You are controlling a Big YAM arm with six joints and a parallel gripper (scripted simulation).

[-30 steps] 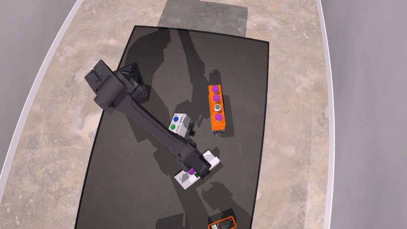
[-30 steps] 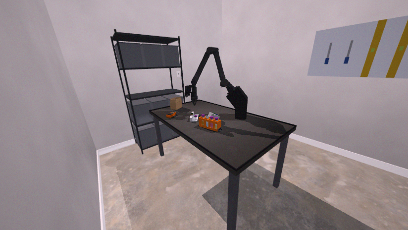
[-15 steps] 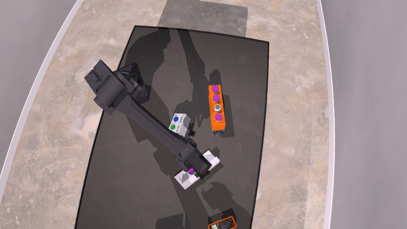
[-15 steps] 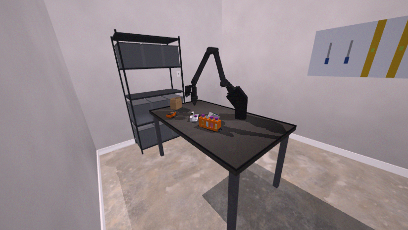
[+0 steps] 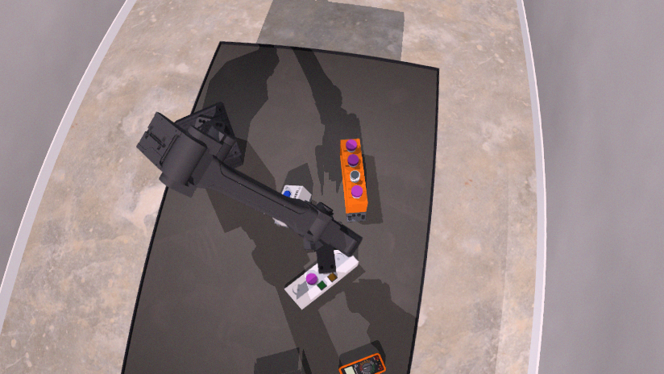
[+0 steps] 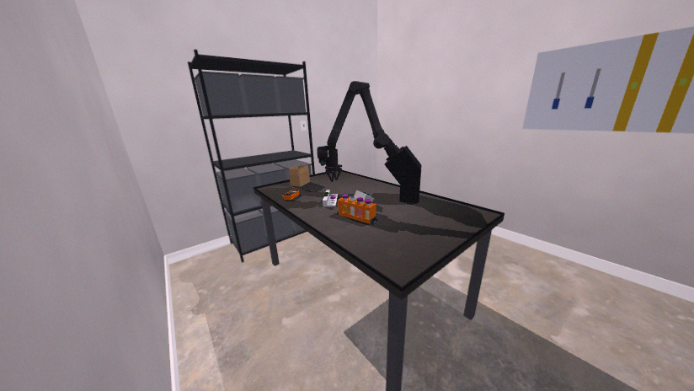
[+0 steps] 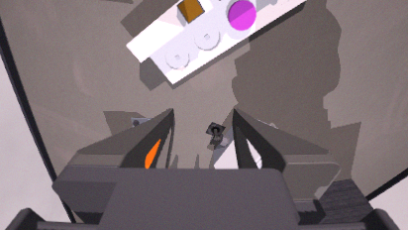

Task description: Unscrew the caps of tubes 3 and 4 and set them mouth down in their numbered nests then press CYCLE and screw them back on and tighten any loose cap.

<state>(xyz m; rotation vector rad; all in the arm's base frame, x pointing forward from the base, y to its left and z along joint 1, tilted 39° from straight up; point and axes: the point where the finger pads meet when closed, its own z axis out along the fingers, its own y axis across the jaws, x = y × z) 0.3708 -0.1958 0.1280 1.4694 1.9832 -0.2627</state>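
My hand is 19 cm to the right of the cap, 8 cm short of it and 5 cm above it. Also, from my hand: green key (14 cm to the left, 14 cm behind, 10 cm below); blue key (18 cm to the left, 13 cm behind, 10 cm below); key housing (16 cm to the left, 12 cm behind, 11 cm below).
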